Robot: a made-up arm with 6 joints.
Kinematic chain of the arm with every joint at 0, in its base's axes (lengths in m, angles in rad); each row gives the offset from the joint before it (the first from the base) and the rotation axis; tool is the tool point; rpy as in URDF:
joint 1: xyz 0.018 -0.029 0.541 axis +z
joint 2: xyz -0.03 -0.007 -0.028 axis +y
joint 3: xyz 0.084 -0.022 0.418 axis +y
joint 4: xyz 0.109 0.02 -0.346 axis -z
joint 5: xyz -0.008 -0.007 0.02 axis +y
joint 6: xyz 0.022 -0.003 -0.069 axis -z
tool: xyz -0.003 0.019 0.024 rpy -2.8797 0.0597 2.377
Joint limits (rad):
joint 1: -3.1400..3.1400
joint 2: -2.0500..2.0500
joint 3: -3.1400..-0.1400
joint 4: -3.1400..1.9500
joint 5: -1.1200..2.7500
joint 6: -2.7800..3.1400
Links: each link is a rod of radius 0.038 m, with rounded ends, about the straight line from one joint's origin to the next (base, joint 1, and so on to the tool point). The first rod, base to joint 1, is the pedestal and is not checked.
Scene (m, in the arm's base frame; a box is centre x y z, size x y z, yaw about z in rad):
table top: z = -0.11
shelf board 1: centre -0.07 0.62 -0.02 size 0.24 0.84 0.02 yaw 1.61
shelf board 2: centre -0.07 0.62 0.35 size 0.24 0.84 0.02 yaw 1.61
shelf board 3: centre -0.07 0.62 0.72 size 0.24 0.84 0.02 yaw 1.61
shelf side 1: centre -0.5 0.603 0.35 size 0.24 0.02 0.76 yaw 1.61
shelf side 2: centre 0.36 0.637 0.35 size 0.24 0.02 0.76 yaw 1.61
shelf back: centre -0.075 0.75 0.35 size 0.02 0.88 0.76 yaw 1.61
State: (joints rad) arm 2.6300 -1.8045 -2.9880 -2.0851 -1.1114 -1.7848
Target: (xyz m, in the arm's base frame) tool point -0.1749 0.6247 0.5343
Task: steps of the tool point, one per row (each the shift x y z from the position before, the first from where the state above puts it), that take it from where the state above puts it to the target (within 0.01 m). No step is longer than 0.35 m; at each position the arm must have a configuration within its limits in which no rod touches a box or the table.
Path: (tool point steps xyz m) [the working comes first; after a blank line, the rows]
Joints at the target: 1.8191 0.9354 -1.7610 -2.1885 -1.0150 -1.7199
Straight joint move there: touches shelf board 3.

1: -0.0330 -0.0602 0.3218
2: -0.1501 0.0338 0.2922
3: -0.2188 0.1337 0.1976
4: -0.2245 0.2066 0.0635
5: -0.1742 0.2265 -0.0748
6: -0.0924 0.1858 -0.1813
7: -0.0103 0.0981 -0.2313
8: 0.0466 -0.0062 -0.2173
9: -0.0115 0.0720 -0.0030
10: -0.0053 0.0660 -0.0008
11: 0.0008 0.0588 0.0011
12: 0.0063 0.0503 0.0027

